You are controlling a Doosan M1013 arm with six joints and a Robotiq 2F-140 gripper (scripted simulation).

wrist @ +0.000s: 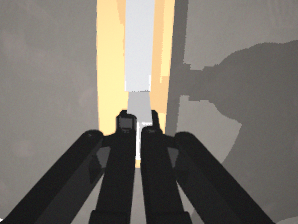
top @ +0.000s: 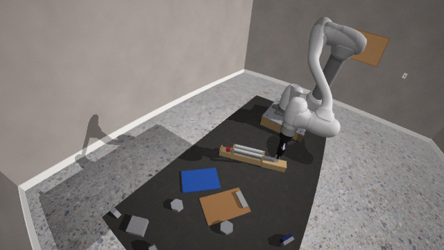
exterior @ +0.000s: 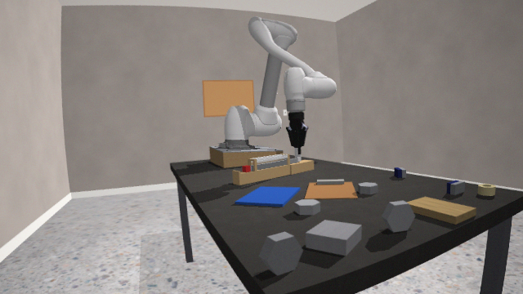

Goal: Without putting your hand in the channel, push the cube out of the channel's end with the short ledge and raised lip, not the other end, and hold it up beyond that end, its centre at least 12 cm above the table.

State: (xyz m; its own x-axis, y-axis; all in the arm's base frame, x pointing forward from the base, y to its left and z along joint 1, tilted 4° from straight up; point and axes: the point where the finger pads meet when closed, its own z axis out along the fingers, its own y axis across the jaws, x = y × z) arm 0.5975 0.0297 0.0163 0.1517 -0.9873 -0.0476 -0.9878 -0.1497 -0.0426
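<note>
Now: hand 31 cm to the left of the red cube, 6 cm short of it and 2 cm above it. The rest, counted from my hand: light grey stick: 8 cm to the right, 3 cm below, 1 cm ahead; channel: 18 cm to the right, 3 cm ahead, 2 cm below; grey bar: 23 cm to the right, 4 cm ahead, 3 cm below.
</note>
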